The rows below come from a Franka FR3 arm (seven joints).
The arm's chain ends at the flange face. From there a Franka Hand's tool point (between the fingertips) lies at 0.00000 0.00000 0.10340 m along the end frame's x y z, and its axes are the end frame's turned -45 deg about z.
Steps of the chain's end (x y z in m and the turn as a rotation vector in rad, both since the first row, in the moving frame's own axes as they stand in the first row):
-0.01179, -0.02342, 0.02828, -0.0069, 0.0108, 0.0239
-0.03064, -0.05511, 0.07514, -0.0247, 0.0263, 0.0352
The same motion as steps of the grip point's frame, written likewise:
0.00849, -0.02360, 0.02827, -0.0125, 0.0028, 0.0239
0.01735, -0.05691, 0.07507, -0.0361, 0.0011, 0.0352

